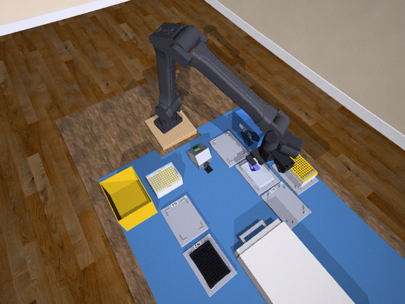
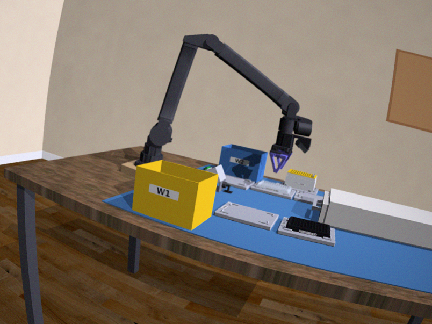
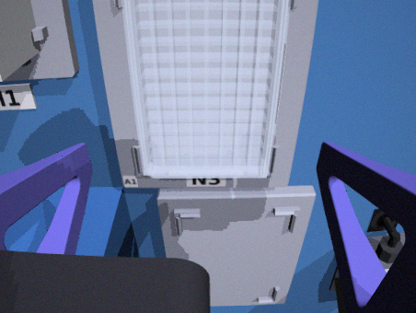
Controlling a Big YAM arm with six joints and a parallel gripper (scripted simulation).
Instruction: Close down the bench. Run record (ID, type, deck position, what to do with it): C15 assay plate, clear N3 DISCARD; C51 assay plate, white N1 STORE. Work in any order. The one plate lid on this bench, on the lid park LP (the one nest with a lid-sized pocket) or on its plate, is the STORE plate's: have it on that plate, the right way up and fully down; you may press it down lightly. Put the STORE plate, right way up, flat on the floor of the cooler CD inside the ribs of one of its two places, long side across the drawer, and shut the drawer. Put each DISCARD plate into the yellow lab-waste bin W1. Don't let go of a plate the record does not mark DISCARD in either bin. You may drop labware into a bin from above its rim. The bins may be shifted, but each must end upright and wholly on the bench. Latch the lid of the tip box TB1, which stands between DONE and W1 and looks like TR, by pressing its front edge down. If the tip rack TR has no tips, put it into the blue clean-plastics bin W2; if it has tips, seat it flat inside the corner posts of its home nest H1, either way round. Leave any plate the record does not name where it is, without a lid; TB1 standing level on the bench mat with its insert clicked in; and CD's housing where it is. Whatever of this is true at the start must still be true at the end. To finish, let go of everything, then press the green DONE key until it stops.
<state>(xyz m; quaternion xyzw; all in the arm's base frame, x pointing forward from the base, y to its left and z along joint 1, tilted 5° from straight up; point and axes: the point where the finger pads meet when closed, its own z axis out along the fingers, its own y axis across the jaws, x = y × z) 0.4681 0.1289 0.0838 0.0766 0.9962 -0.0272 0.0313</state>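
My hand is 7 cm above the clear assay plate. Also, from my hand: N3 label (7 cm behind, 1 cm to the left, 8 cm below); then tip rack TR (10 cm ahead, 12 cm to the left, 4 cm below); then grey nest N3 (9 cm below).
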